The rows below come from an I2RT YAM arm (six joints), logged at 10 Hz.
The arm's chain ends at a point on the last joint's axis. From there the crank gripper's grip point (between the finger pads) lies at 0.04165 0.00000 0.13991 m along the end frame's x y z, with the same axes.
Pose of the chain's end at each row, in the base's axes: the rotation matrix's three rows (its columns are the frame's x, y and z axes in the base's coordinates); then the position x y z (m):
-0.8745 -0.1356 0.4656; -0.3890 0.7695 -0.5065; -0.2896 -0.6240 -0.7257; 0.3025 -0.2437 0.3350
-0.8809 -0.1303 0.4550; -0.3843 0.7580 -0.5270; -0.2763 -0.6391 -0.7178; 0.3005 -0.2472 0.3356
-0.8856 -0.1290 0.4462; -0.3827 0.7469 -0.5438; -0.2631 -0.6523 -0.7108; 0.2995 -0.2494 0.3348
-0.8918 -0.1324 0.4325; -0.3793 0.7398 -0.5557; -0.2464 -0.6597 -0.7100; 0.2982 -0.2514 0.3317
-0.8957 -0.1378 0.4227; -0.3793 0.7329 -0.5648; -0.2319 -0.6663 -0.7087; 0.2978 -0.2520 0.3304
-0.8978 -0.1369 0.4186; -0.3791 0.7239 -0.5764; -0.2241 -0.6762 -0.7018; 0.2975 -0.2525 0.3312
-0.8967 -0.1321 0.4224; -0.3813 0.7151 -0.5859; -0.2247 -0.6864 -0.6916; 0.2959 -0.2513 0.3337
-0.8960 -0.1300 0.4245; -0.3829 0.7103 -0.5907; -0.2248 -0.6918 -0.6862; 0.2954 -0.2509 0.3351
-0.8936 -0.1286 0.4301; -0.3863 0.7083 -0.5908; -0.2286 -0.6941 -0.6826; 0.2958 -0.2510 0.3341
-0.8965 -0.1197 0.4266; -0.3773 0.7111 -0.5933; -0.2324 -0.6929 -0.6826; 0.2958 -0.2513 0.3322
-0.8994 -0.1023 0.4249; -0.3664 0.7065 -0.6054; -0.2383 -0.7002 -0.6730; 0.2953 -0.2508 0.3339
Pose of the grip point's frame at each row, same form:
-0.8745 -0.1356 0.4656; -0.3890 0.7695 -0.5065; -0.2896 -0.6240 -0.7257; 0.3312 -0.3308 0.2214
-0.8809 -0.1303 0.4550; -0.3843 0.7580 -0.5270; -0.2763 -0.6391 -0.7178; 0.3275 -0.3369 0.2237
-0.8856 -0.1290 0.4462; -0.3827 0.7469 -0.5438; -0.2631 -0.6523 -0.7108; 0.3250 -0.3414 0.2244
-0.8918 -0.1324 0.4325; -0.3793 0.7398 -0.5557; -0.2464 -0.6597 -0.7100; 0.3216 -0.3449 0.2221
-0.8957 -0.1378 0.4227; -0.3793 0.7329 -0.5648; -0.2319 -0.6663 -0.7087; 0.3196 -0.3468 0.2216
-0.8978 -0.1369 0.4186; -0.3791 0.7239 -0.5764; -0.2241 -0.6762 -0.7018; 0.3187 -0.3489 0.2237
-0.8967 -0.1321 0.4224; -0.3813 0.7151 -0.5859; -0.2247 -0.6864 -0.6916; 0.3177 -0.3492 0.2276
-0.8960 -0.1300 0.4245; -0.3829 0.7103 -0.5907; -0.2248 -0.6918 -0.6862; 0.3175 -0.3495 0.2297
-0.8936 -0.1286 0.4301; -0.3863 0.7083 -0.5908; -0.2286 -0.6941 -0.6826; 0.3188 -0.3497 0.2291
-0.8965 -0.1197 0.4266; -0.3773 0.7111 -0.5933; -0.2324 -0.6929 -0.6826; 0.3181 -0.3500 0.2270
-0.8994 -0.1023 0.4249; -0.3664 0.7065 -0.6054; -0.2383 -0.7002 -0.6730; 0.3173 -0.3508 0.2298

